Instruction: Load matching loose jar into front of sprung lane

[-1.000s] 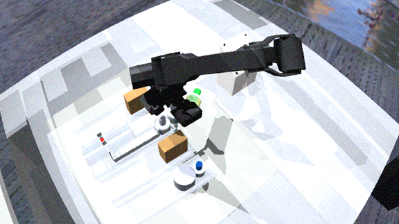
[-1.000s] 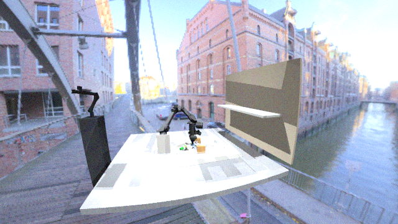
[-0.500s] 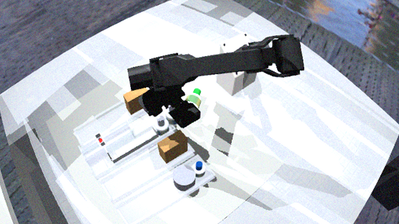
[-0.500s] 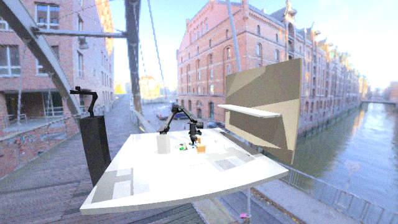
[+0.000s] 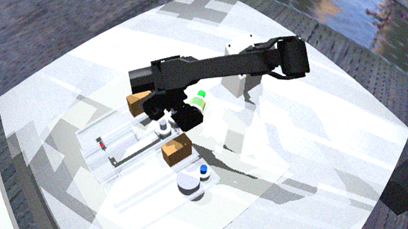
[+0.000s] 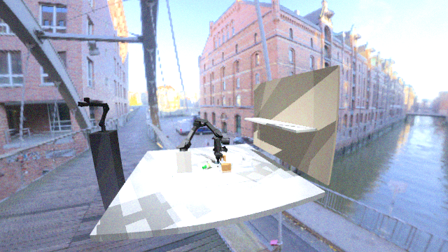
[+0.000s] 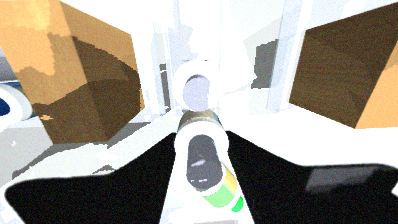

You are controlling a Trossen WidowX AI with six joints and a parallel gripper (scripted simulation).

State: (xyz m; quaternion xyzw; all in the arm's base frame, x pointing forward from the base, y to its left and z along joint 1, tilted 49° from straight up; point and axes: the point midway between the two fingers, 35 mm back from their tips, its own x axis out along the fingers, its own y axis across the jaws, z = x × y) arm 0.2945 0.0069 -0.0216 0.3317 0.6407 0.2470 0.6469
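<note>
Right now my gripper tip is 180 mm short of the clear pusher lane, 40 mm to the left of it and 30 mm above it. Also, from my gripper tip: red mark: 220 mm ahead, 60 mm to the right, 20 mm above.
</note>
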